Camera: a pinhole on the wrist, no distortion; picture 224 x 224 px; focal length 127.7 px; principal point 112.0 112.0 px. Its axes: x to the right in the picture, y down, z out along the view. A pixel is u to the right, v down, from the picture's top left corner.
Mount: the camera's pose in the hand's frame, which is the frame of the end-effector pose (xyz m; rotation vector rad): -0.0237 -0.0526 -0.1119 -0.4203 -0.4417 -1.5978
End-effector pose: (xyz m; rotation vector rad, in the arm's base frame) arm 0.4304 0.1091 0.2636 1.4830 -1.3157 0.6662
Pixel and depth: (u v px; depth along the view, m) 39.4 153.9 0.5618
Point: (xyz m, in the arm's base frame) -0.0371 -0.1076 0.5129
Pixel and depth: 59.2 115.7 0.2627
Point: 0.2509 0.0766 0.2932
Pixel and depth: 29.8 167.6 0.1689
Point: 0.3335 0.1176 0.3612
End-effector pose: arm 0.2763 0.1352 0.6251 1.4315 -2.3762 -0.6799
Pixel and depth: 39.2 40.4 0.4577
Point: 0.0158 0.5656 0.7332
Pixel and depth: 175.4 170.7 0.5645
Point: -0.0596 0.0651 0.1724
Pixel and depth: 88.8 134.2 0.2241
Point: 0.1674 0.1709 0.6250
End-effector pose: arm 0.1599 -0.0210 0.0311 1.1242 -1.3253 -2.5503
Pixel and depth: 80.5 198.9 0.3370
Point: -0.1317 -0.1129 0.0898
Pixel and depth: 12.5 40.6 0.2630
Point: 0.2003 -0.1326 0.3165
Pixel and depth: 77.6 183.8 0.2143
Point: 0.0302 -0.0893 0.0619
